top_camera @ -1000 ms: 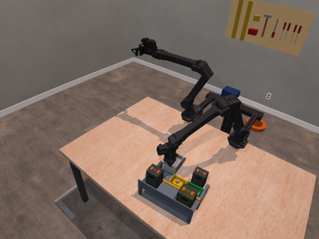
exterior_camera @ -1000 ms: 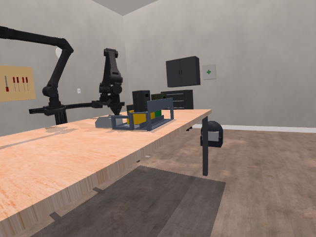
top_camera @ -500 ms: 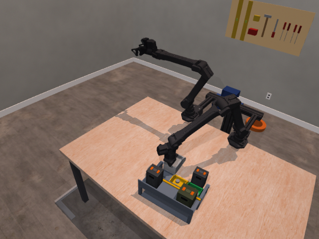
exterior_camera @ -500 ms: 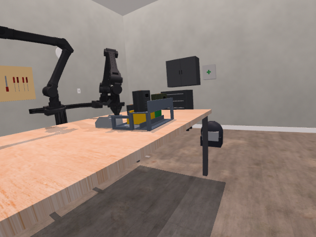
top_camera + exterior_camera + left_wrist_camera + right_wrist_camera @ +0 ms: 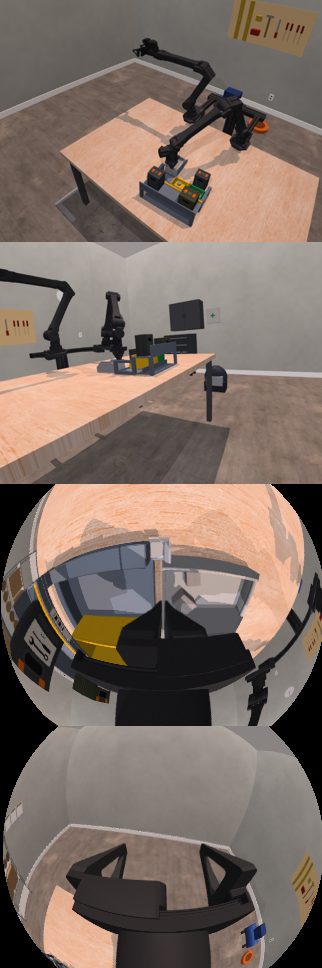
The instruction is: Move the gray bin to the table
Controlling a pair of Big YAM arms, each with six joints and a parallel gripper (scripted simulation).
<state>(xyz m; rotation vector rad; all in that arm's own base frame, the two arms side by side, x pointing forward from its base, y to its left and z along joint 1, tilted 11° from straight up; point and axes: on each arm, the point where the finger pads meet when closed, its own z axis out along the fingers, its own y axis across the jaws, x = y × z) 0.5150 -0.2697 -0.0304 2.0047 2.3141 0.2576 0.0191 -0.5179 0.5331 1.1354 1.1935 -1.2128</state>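
The gray open bin is 80 mm behind my left hand, 30 mm below it and 10 mm to the right of it. Also, from my left hand: yellow bin 130 mm to the left, 90 mm ahead, 20 mm below; gray shelf 140 mm to the left, 120 mm ahead; green bin 240 mm to the left, 70 mm ahead, 20 mm below.
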